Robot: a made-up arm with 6 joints. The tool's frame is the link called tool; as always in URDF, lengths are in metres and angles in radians. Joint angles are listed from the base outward.
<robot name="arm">
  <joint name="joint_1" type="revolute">
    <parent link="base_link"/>
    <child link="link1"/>
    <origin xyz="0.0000 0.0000 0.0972" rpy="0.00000 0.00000 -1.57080"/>
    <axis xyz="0 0 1"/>
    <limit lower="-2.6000" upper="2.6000"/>
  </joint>
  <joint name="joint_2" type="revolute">
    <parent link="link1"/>
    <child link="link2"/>
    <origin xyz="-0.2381 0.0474 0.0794" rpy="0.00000 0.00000 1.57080"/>
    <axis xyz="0 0 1"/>
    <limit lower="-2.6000" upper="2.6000"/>
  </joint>
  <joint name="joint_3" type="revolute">
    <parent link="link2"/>
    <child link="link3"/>
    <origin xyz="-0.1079 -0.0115 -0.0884" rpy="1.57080 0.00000 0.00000"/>
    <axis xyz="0 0 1"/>
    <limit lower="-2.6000" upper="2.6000"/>
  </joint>
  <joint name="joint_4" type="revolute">
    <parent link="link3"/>
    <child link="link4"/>
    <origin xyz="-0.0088 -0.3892 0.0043" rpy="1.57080 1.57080 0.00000"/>
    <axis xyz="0 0 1"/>
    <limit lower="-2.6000" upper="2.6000"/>
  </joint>
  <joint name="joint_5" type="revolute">
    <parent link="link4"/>
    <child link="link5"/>
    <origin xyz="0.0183 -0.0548 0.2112" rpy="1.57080 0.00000 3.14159"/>
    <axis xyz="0 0 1"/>
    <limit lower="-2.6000" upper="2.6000"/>
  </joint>
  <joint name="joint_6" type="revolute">
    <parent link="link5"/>
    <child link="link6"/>
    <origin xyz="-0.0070 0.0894 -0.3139" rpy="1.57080 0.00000 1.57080"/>
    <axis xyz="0 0 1"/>
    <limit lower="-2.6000" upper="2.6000"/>
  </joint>
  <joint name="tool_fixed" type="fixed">
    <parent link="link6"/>
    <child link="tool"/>
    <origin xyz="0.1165 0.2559 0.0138" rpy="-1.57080 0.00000 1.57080"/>
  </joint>
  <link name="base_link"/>
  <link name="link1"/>
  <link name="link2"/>
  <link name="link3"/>
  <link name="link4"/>
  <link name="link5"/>
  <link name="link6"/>
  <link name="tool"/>
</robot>
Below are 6 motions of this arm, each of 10 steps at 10 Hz.
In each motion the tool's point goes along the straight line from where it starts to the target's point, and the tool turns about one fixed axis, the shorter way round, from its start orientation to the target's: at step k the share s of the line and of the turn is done. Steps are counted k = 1, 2, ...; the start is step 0. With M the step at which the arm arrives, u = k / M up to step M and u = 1 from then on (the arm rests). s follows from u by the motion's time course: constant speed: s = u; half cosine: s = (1 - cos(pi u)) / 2; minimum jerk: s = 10 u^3 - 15 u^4 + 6 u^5.
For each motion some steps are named. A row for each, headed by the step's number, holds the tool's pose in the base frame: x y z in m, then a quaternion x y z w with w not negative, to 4 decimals.
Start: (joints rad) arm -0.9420 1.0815 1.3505 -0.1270 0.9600 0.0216
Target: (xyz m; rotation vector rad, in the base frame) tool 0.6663 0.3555 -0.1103 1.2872 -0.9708 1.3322
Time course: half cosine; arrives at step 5
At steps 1, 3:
1: 0.7504 0.3289 -0.1976 0.3827 -0.5053 0.3954 0.6647
3: 0.6984 0.3453 -0.1436 0.4800 -0.4458 0.4965 0.5695

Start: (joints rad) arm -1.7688 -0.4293 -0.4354 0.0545 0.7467 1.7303
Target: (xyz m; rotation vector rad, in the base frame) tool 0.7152 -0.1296 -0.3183 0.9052 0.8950 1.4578
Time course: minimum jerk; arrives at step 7
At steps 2, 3, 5, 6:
2: 0.5137 0.3628 -0.2250 0.4430 0.4000 0.8004 0.0555
3: 0.5663 0.2343 -0.2494 0.4407 0.4069 0.7754 0.1973
5: 0.6811 -0.0463 -0.3025 0.4040 0.3927 0.6661 0.4888
6: 0.7097 -0.1162 -0.3158 0.3885 0.3830 0.6281 0.5549

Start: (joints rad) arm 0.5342 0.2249 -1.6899 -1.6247 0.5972 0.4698
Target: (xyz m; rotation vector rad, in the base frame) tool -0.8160 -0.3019 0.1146 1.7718 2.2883 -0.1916
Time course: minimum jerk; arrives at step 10
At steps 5, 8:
5: -0.6888 -0.3381 0.1710 0.5430 0.7987 0.1163 0.2318
8: -0.8013 -0.3061 0.1211 0.6006 0.7871 -0.0445 0.1336

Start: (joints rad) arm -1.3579 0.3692 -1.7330 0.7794 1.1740 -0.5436
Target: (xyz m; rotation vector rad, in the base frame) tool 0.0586 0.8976 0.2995 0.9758 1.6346 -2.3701
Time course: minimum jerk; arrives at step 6
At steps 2, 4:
2: 0.0731 0.8990 0.1780 0.4708 0.4479 -0.7424 0.1630
4: 0.0625 0.8980 0.2672 0.3622 0.5155 -0.7723 0.0810

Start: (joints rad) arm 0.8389 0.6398 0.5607 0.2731 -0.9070 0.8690
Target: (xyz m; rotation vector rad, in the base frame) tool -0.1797 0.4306 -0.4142 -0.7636 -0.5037 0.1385
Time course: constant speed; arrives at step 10
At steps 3, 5, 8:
3: -0.1852 0.3427 -0.4445 -0.0984 -0.5994 0.3479 0.7141
5: -0.1836 0.3678 -0.4358 -0.1828 -0.5126 0.2753 0.7925
8: -0.1813 0.4055 -0.4229 -0.2997 -0.3582 0.1535 0.8708

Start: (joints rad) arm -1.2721 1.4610 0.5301 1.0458 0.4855 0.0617
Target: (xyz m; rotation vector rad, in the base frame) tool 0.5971 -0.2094 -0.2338 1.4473 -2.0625 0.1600
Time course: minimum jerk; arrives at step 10
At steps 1, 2, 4, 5, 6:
1: 0.5171 0.2026 -0.5618 0.3506 -0.3341 -0.3459 0.8036
2: 0.5211 0.1821 -0.5455 0.3677 -0.3648 -0.3292 0.7896
4: 0.5420 0.0743 -0.4596 0.4463 -0.5146 -0.2326 0.6942
5: 0.5567 -0.0016 -0.3992 0.4892 -0.6059 -0.1578 0.6072
6: 0.5715 -0.0775 -0.3388 0.5207 -0.6830 -0.0794 0.5060

